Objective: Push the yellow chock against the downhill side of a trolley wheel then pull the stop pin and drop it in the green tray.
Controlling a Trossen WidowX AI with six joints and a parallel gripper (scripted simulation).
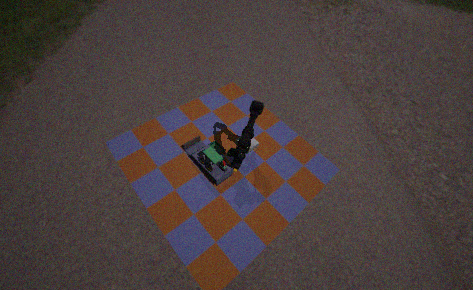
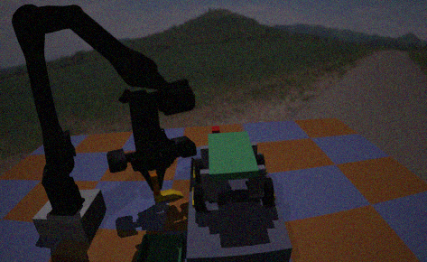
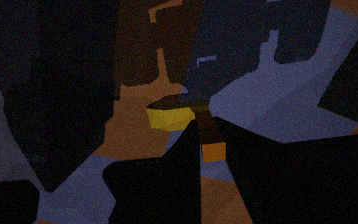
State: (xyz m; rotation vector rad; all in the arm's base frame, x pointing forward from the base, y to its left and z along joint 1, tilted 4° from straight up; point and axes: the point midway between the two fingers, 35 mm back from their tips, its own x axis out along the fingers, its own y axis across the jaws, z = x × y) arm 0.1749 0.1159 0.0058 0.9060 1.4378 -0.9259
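Right now the green tray is 30 mm ahead of my gripper tip, 210 mm to the right of it and 40 mm below it. The rest, counted from my gripper tip: yellow chock: 20 mm ahead, 10 mm to the left, 10 mm below; then grey ramp: 160 mm ahead, 110 mm to the right, 20 mm above; then red-headed stop pin: 140 mm ahead, 10 mm to the right, 100 mm above.
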